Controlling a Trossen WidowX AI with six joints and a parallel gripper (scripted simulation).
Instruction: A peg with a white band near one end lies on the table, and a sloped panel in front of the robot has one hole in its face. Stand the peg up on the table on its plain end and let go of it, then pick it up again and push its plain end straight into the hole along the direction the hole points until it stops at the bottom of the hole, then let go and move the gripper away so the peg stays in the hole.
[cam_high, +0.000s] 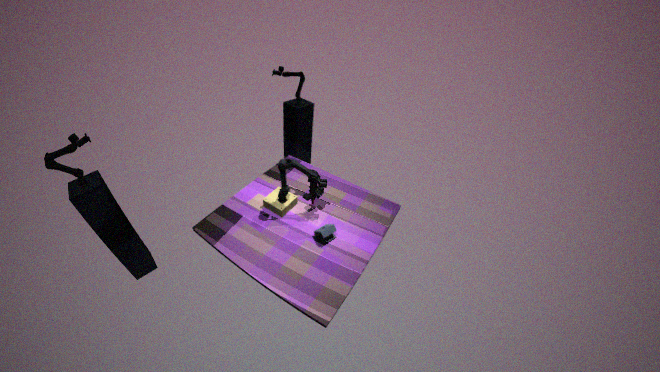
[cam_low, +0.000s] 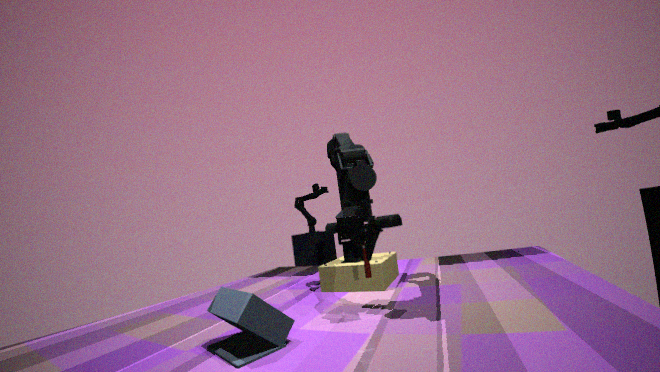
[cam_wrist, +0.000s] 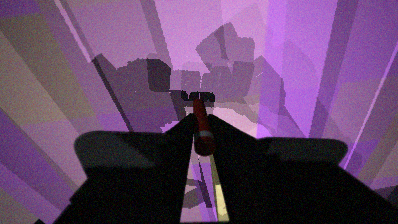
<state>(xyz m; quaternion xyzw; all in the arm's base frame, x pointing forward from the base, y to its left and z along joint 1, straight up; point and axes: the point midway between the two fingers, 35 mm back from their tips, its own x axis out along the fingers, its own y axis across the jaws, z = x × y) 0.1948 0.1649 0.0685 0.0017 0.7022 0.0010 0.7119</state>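
Now: the dark sloped panel 260 mm ahead of my gripper tip, 120 mm to the right of it and 60 mm below it. From my gripper tip the other things lie so: red peg: 20 mm above.
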